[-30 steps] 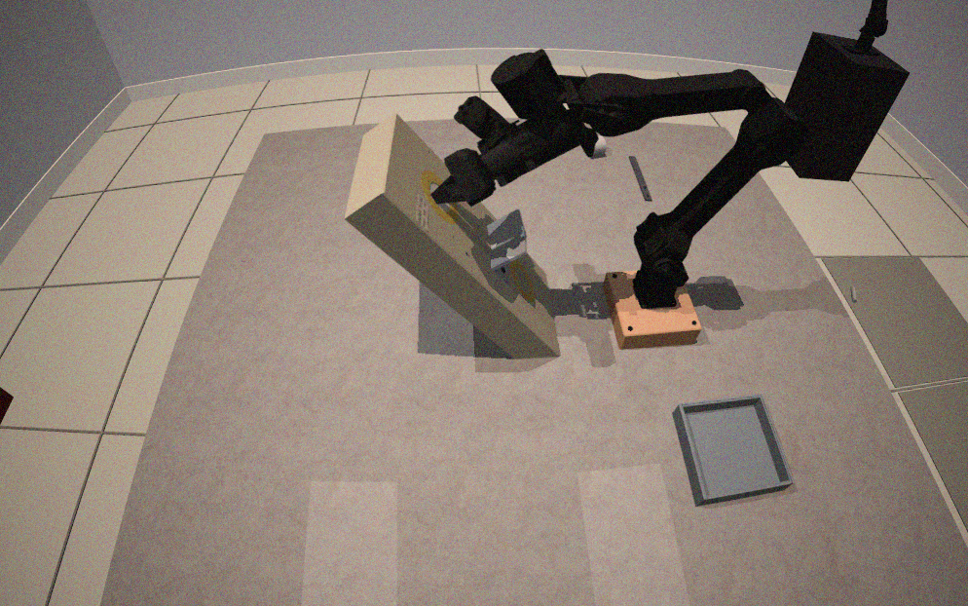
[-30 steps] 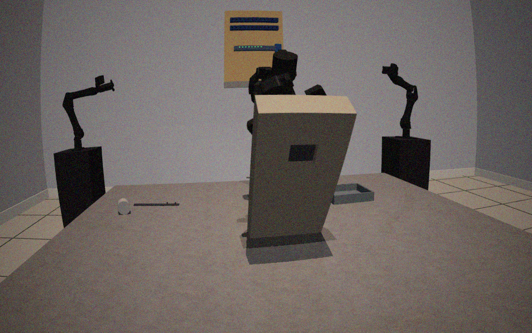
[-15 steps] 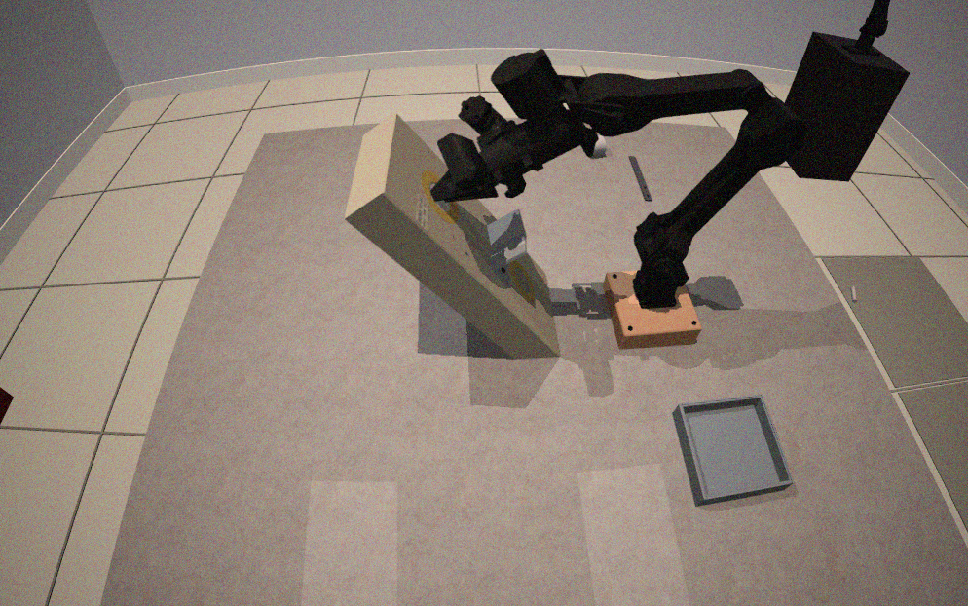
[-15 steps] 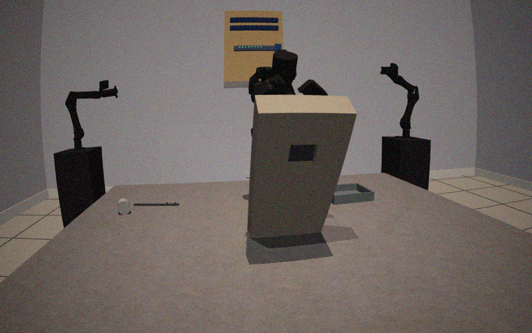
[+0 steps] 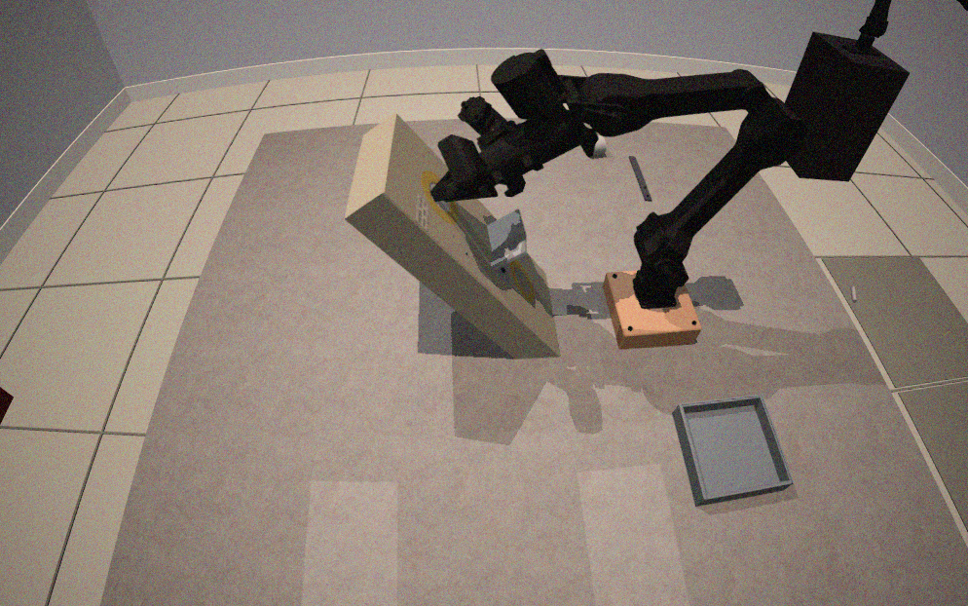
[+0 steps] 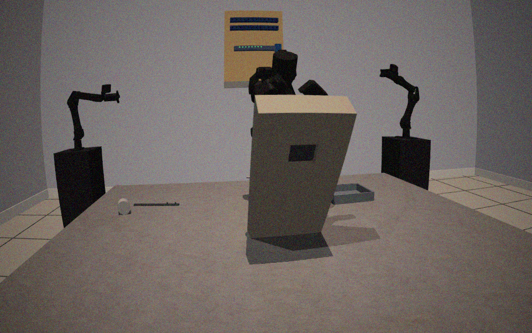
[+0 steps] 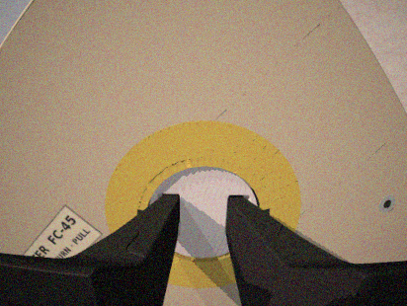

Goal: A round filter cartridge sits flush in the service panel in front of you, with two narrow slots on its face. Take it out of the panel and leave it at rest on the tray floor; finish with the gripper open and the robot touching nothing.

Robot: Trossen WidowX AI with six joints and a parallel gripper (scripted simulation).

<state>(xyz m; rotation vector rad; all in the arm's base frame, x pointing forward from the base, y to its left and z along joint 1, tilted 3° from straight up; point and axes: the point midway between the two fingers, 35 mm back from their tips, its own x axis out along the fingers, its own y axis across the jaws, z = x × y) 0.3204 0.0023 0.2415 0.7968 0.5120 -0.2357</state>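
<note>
The white filter cartridge lies 10 mm ahead of my gripper tip and 10 mm below it. The rest, counted from my gripper tip: grey shelf 100 mm behind, 100 mm below; grey tray 420 mm behind, 280 mm to the left, 240 mm below; beige service panel 40 mm behind, 80 mm below.
</note>
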